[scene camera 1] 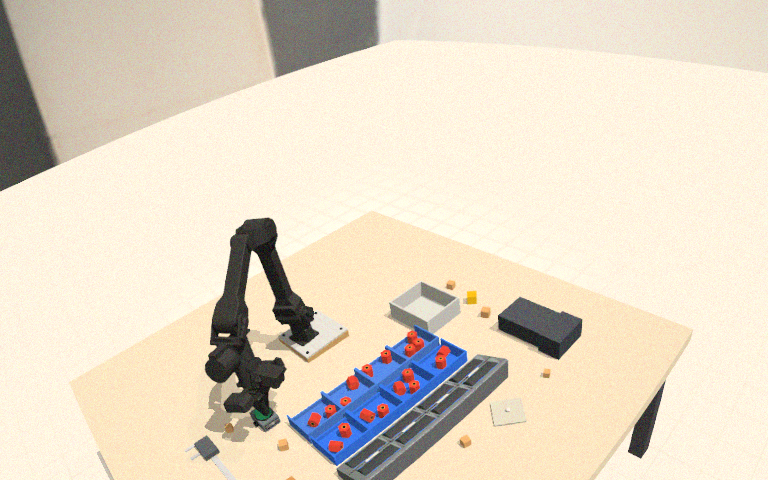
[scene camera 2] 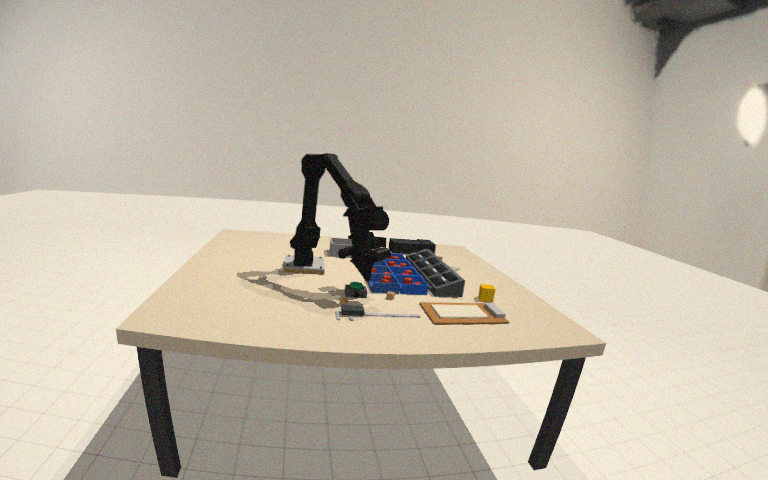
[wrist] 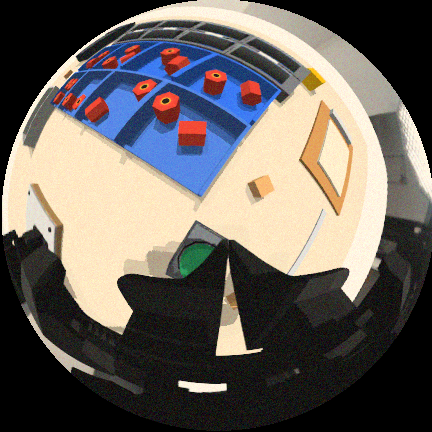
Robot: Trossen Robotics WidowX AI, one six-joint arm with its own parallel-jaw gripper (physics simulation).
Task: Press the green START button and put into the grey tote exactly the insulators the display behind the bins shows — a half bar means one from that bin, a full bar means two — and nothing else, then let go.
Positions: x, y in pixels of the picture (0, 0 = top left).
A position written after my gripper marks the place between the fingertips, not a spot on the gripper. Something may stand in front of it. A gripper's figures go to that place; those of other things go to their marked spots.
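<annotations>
I see a grey tote (scene camera 1: 424, 305), and it is 157 cm from the lens. My gripper (scene camera 1: 267, 414) is 130 cm from the lens.
</annotations>
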